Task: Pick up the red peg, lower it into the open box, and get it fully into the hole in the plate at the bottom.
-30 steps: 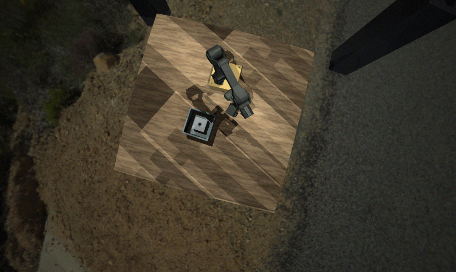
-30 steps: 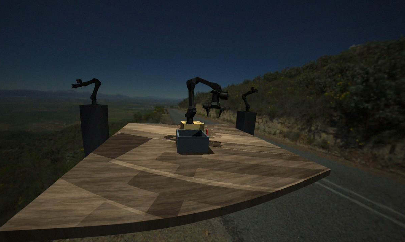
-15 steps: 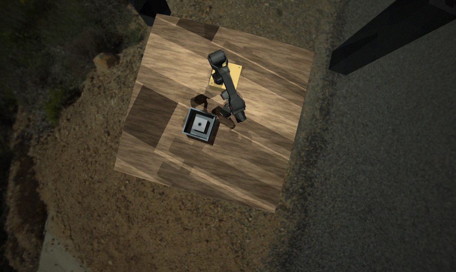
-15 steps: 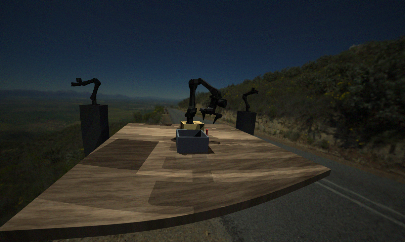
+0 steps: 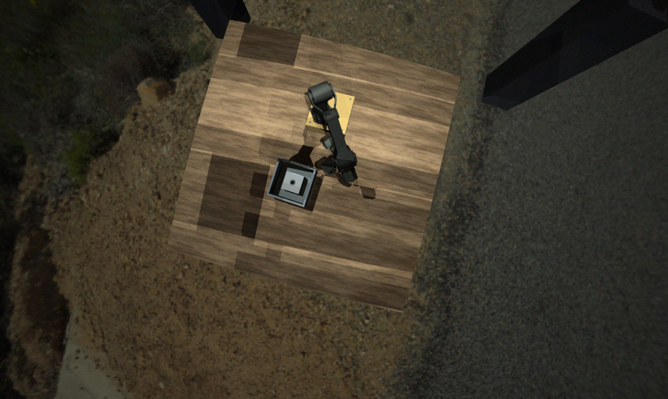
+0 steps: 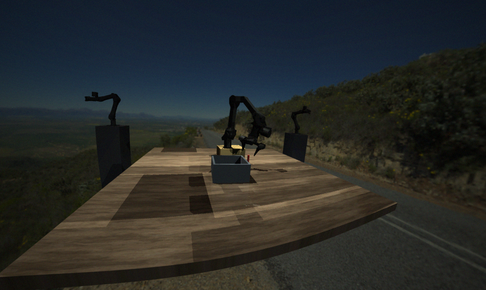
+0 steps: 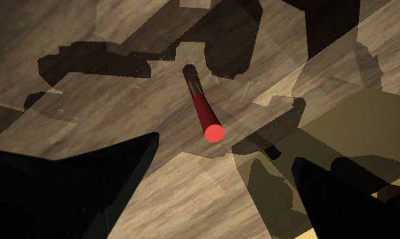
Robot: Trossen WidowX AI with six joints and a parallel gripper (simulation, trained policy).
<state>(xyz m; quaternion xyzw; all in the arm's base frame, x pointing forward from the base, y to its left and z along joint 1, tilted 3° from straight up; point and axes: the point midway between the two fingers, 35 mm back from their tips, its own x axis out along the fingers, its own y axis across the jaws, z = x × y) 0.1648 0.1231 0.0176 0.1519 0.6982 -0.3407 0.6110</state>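
My gripper tip is now 10 mm short of the red peg and 50 mm above it. From my gripper tip the other things lie so: plate: 180 mm ahead, 170 mm to the right, 50 mm below; grey-blue box: 180 mm ahead, 170 mm to the right, 60 mm below.
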